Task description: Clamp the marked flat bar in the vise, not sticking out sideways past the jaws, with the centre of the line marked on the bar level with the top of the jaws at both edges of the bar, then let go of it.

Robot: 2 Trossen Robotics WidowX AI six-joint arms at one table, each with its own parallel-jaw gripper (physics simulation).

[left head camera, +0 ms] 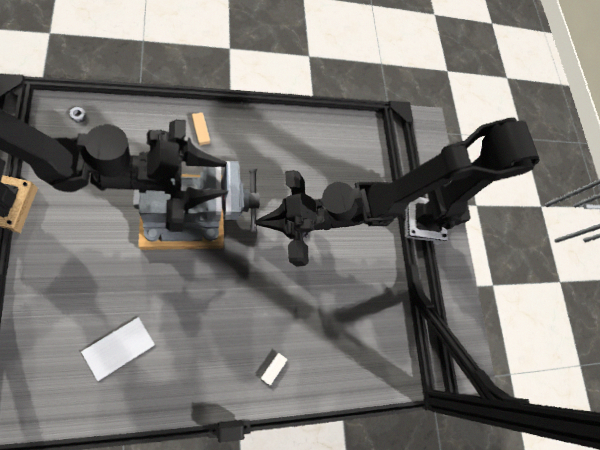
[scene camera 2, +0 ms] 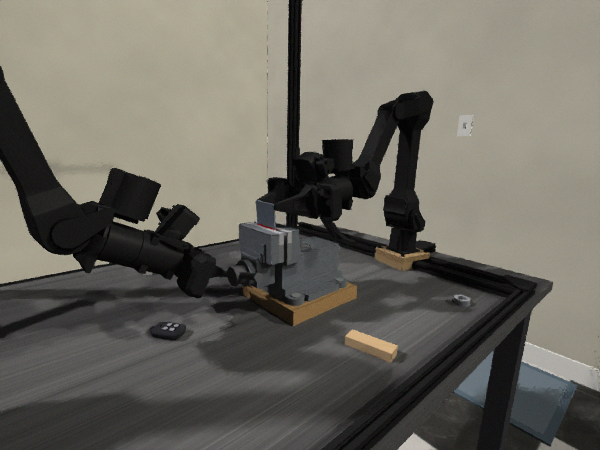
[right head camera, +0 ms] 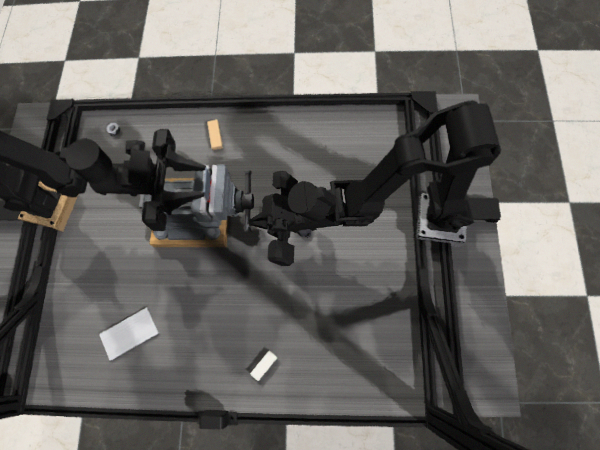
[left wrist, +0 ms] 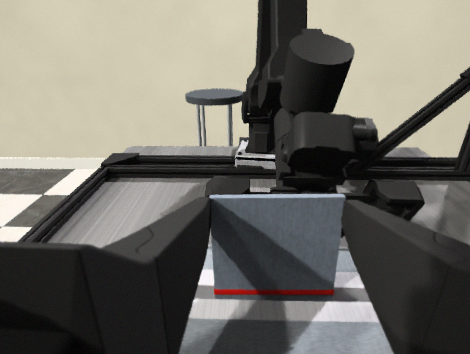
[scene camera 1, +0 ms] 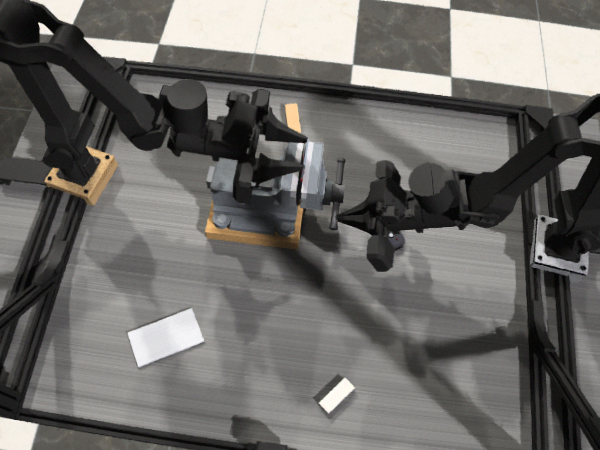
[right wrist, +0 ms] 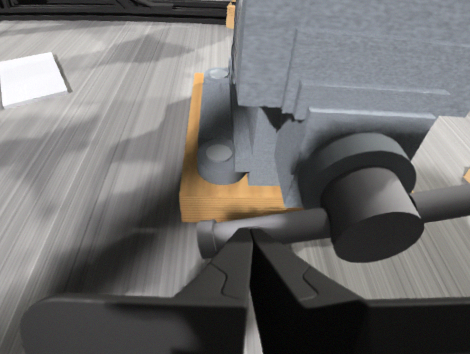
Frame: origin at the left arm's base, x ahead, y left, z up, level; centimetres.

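Seen in the pictures: left gripper, fingertip midpoint: (left head camera: 227,178) (scene camera 2: 265,205) (right head camera: 205,181) (left wrist: 276,209) (scene camera 1: 305,153); right gripper, fingertip midpoint: (left head camera: 256,222) (scene camera 2: 221,272) (right head camera: 249,222) (scene camera 1: 337,218) (right wrist: 248,239); left arm's base, origin of the base link: (scene camera 2: 402,249) (right head camera: 44,203) (scene camera 1: 78,168); right arm's base, origin of the base link: (left head camera: 428,217) (right head camera: 443,216) (left wrist: 262,148) (scene camera 1: 562,243).
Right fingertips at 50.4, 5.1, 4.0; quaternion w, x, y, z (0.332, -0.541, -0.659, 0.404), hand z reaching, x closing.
Pixels of each thing's top centre, then the offset from my right fingertips to it, as dx, dy, dz. "pt": a spot on its surface instead.
- flat bar, middle of its top: (left wrist: 279,199) (scene camera 2: 266,201) (left head camera: 225,177) (right head camera: 203,180) -7.6, +2.7, +12.8
- grey vise, surface spot: (scene camera 1: 312,180) (left head camera: 234,198) (right head camera: 217,200) pt -5.4, +0.8, +8.3
- vise handle, surface spot: (right wrist: 280,227) pt -0.5, +1.1, +0.5
- wooden block, middle of its top: (scene camera 2: 370,340) (scene camera 1: 292,118) (left head camera: 200,127) (right head camera: 214,133) -16.5, +22.1, -6.0
- nut, middle of its top: (scene camera 2: 462,297) (left head camera: 77,112) (right head camera: 112,128) -43.1, +18.3, -6.3
- dark key fob, middle of its top: (scene camera 2: 166,325) (scene camera 1: 394,234) +10.3, +3.7, -6.0
- white plate, middle of its top: (right wrist: 30,75) (scene camera 1: 165,336) (left head camera: 118,348) (right head camera: 128,333) -20.9, -28.4, -7.0
- small white-topped block, middle of its top: (scene camera 1: 336,395) (left head camera: 274,369) (right head camera: 263,365) +9.6, -27.5, -6.3
The flat bar (scene camera 2: 266,215) (left wrist: 277,235), grey with a red line, stands upright between the jaws of the grey vise (left head camera: 232,190) (right head camera: 217,195) (scene camera 1: 312,180) (scene camera 2: 260,245). The line runs across the bar near the jaw tops, with a thin strip of bar showing below it in the left wrist view. The bar's lower part is hidden. My left gripper (left head camera: 225,178) (scene camera 1: 304,152) (left wrist: 276,209) is shut on the bar's side edges, above the jaws. My right gripper (left head camera: 257,222) (scene camera 1: 339,218) (right wrist: 248,239) is shut and empty, its tips close to one end of the vise handle (scene camera 1: 340,170) (right wrist: 280,227).
A wooden block (left head camera: 201,128) (scene camera 2: 371,345) and a nut (left head camera: 77,114) (scene camera 2: 461,300) lie behind the vise in the head views. A dark key fob (scene camera 1: 396,241) (scene camera 2: 168,330) lies by the right gripper. A white plate (left head camera: 118,349) and a small white-topped block (left head camera: 273,369) lie near the front.
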